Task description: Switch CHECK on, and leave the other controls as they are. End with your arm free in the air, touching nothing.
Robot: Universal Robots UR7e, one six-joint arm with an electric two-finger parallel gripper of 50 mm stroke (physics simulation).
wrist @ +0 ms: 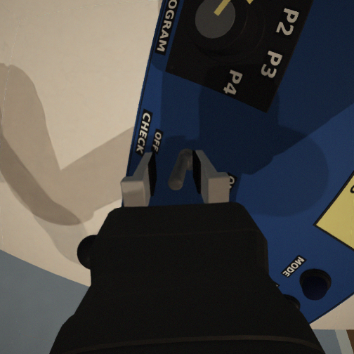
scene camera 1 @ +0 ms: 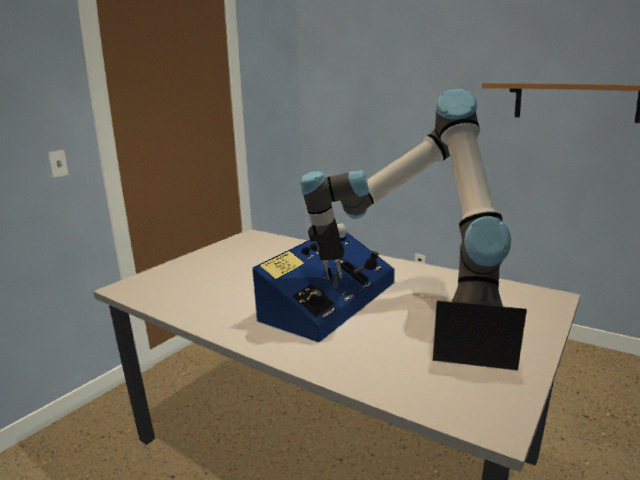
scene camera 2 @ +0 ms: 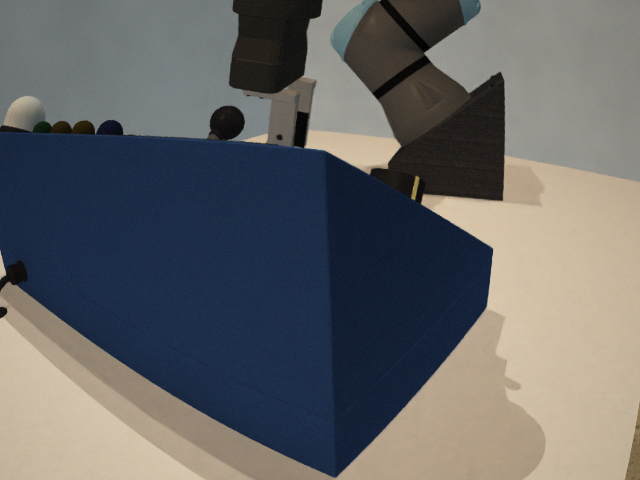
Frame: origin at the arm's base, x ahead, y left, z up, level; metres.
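Seen in the pictures: gripper, fingertip midpoint: (scene camera 1: 335,277); arm's base, link origin: (scene camera 1: 476,314) (scene camera 2: 437,121).
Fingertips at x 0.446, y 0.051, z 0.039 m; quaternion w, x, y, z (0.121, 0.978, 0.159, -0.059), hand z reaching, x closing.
Note:
Pixels of each thing's top centre, then the offset from my fingertips to it. "*": a spot on its surface instead.
- PROGRAM knob, top centre: (scene camera 2: 394,165) (scene camera 1: 315,289) 0.108 m left, 0.002 m ahead, 0.001 m up
- black ball handle, surface spot: (scene camera 2: 226,122) * 0.118 m right, 0.043 m back, 0.015 m up
- yellow note, surface spot: (scene camera 1: 281,264) * 0.079 m left, 0.157 m ahead, 0.040 m up
- white dome, surface spot: (scene camera 2: 25,112) (scene camera 1: 335,229) * 0.239 m right, 0.154 m ahead, 0.070 m up
The CHECK switch (wrist: 177,172) is a short grey lever on the sloping face of the blue control box (scene camera 1: 279,304) (scene camera 2: 206,232). In the wrist view its tip leans toward the bottom of the picture, slightly to the CHECK label side. OFF is printed on its left and ON, partly covered, on its right. My gripper (scene camera 1: 333,276) (scene camera 2: 293,142) (wrist: 173,164) is open, with one finger on each side of the lever. A gap shows on both sides, narrower at the right finger. The box's edge hides the fingertips in scene camera 2.
The PROGRAM knob (scene camera 1: 316,297) (scene camera 2: 398,180) (wrist: 215,20) stands near the lever. A black ball handle (scene camera 2: 226,122) rises beside the gripper in scene camera 2. A blue button (wrist: 315,284), a yellow note (scene camera 1: 281,264) (wrist: 342,215) and a white dome (scene camera 1: 341,230) (scene camera 2: 25,112) are also on the box.

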